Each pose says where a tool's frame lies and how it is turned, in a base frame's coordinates. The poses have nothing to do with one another.
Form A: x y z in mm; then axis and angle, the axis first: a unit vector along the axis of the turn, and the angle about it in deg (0 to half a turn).
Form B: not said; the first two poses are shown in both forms.
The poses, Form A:
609, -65, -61, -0.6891, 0.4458, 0.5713, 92.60
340, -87, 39, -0.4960, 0.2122, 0.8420, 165.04
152, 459, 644, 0.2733, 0.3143, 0.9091, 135.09
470, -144, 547, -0.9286, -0.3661, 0.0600, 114.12
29, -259, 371, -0.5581, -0.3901, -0.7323, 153.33
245, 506, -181, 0.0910, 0.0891, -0.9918, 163.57
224, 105, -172, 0.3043, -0.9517, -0.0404, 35.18
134, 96, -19, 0.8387, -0.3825, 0.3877, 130.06
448, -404, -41, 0.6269, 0.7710, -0.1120, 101.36
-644, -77, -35, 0.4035, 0.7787, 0.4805, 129.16
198, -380, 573, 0.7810, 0.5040, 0.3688, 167.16
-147, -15, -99, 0.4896, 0.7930, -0.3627, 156.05
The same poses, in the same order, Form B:
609, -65, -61, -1.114, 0.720, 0.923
340, -87, 39, -1.429, 0.611, 2.425
152, 459, 644, 0.644, 0.741, 2.144
470, -144, 547, -1.850, -0.729, 0.120
29, -259, 371, -1.494, -1.044, -1.960
245, 506, -181, 0.260, 0.254, -2.832
224, 105, -172, 0.187, -0.584, -0.025
134, 96, -19, 1.904, -0.868, 0.880
448, -404, -41, 1.109, 1.364, -0.198
-644, -77, -35, 0.910, 1.755, 1.083
198, -380, 573, 2.279, 1.470, 1.076
-147, -15, -99, 1.333, 2.160, -0.988

